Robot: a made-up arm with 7 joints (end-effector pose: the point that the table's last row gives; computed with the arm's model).
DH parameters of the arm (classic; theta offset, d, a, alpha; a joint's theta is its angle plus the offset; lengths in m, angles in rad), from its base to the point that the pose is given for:
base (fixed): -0.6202 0 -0.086 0
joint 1: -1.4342 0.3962 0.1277 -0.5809
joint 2: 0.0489 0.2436 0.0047 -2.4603
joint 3: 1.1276 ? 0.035 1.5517
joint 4: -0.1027 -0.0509 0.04 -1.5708
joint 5: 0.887 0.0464 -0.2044 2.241
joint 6: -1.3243 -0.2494 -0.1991 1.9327
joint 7: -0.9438 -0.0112 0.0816 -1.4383
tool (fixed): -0.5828 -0.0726 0 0
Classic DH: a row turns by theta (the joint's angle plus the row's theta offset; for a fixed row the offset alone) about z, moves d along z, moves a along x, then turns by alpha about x.
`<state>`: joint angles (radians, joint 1 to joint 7).
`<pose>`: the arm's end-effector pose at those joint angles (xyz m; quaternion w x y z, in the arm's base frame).
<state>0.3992 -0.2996 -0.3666 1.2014 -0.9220 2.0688 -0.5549</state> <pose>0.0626 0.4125 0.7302 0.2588 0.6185 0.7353 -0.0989</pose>
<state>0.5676 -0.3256 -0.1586 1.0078 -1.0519 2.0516 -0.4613</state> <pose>0.1204 0.4710 0.6163 0.2883 0.5988 0.7064 -0.2436</pose>
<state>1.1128 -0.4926 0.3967 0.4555 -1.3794 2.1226 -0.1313</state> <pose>0.1465 0.5466 0.3297 0.3675 0.4379 0.5902 -0.5700</pose>
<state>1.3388 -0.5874 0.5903 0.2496 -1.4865 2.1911 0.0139</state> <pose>0.1098 0.5615 0.2687 0.3999 0.3566 0.5483 -0.6421</pose>
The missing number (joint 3, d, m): 0.0765
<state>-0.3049 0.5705 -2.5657 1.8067 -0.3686 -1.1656 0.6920</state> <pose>-0.3730 -0.2541 0.5807 0.2920 -0.5314 -0.2400 -0.7581</pose>
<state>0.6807 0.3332 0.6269 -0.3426 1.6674 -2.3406 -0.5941</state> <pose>0.2327 -0.1977 0.3094 0.2168 0.7693 0.0604 -0.5979</pose>
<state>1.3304 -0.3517 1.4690 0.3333 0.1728 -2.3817 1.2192</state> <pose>0.4109 0.0053 0.4910 0.0582 0.6403 -0.3702 -0.6705</pose>
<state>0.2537 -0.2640 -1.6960 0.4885 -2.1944 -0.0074 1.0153</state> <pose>-0.2184 -0.2692 0.1737 0.5697 -0.0162 -0.3651 -0.7361</pose>
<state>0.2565 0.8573 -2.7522 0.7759 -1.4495 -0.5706 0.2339</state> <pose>0.0424 -0.1606 0.0985 0.8409 0.2471 0.1723 -0.4495</pose>
